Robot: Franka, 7 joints.
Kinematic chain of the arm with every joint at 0, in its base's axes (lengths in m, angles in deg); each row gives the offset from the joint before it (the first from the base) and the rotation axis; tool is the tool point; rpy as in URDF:
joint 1: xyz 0 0 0.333 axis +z
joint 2: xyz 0 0 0 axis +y
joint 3: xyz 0 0 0.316 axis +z
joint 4: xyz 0.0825 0 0 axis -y
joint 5: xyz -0.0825 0 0.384 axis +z
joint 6: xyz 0 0 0 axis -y
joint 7: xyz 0.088 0 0 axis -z
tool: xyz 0 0 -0.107 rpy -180 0 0
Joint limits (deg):
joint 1: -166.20..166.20
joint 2: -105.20..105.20
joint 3: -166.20..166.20
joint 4: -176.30..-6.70
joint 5: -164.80..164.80
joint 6: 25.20..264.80
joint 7: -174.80..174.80
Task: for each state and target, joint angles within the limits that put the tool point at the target. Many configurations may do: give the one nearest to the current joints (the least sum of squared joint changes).
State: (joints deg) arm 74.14 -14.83 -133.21 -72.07 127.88 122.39 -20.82
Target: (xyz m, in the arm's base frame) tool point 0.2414 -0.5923 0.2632
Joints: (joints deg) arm 74.23 -33.78 -141.35 -110.86 126.39 129.70 -20.82
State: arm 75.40 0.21 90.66 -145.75 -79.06 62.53 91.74
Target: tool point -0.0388 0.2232 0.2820
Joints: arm 60.94 -6.31 76.17 -171.47 -71.16 55.57 91.74
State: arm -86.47 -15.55 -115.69 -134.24 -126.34 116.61 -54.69
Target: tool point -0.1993 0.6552 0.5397
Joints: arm -108.08 -20.30 -134.35 -95.83 -129.87 112.27 -54.69
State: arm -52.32 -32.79 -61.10 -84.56 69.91 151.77 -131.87
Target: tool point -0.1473 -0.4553 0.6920
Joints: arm -46.66 -38.18 -45.11 -118.81 70.73 145.32 -131.87
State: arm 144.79 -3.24 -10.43 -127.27 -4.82 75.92 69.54
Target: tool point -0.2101 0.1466 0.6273
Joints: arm 149.11 -42.49 -2.01 -124.02 -1.82 59.22 69.54
